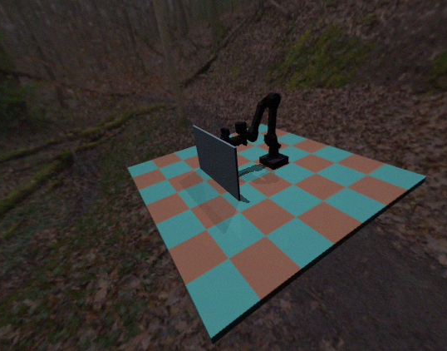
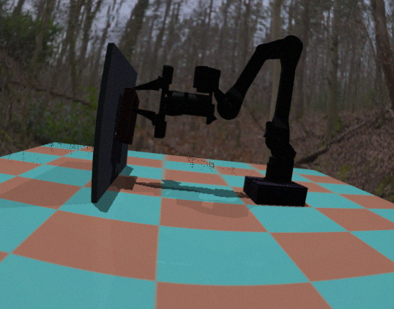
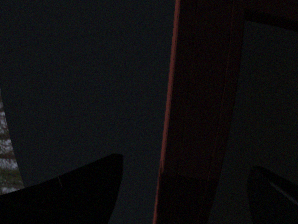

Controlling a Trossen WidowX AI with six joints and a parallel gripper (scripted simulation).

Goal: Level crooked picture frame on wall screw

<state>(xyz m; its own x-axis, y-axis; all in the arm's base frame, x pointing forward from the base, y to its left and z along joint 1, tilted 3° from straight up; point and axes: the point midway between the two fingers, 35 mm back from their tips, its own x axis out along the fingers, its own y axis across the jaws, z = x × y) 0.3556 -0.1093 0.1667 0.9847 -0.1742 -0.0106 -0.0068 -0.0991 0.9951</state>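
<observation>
The dark red picture frame lies 5 cm below my gripper tip, 1 cm to the left of it and 1 cm ahead of it. From my gripper tip the other things lie so: grey wall panel (6 cm below, 2 cm to the left, 2 cm ahead).
</observation>
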